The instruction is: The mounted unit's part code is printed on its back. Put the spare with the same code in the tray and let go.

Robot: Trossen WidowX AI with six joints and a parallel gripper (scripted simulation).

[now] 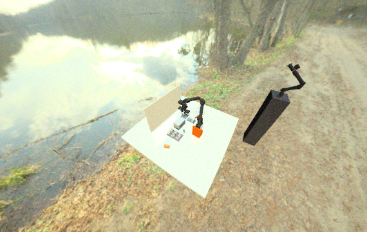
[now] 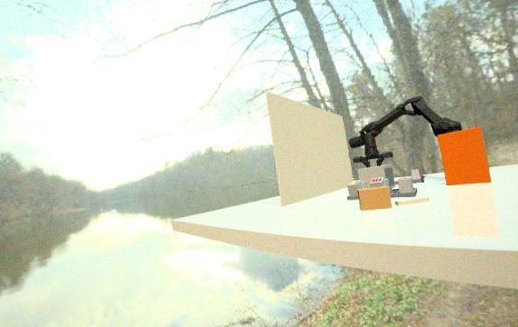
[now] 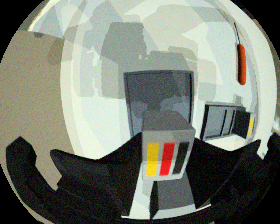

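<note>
Now: the grey-blue tray 1 cm behind my gripper tip and 6 cm below it. Also, from my gripper tip: grey mounted unit: 3 cm behind, 21 cm to the left, 1 cm below; then thin stick: 14 cm behind, 56 cm to the left, 6 cm below; then tan upright panel: 21 cm ahead, 16 cm to the left, 16 cm above.
</note>
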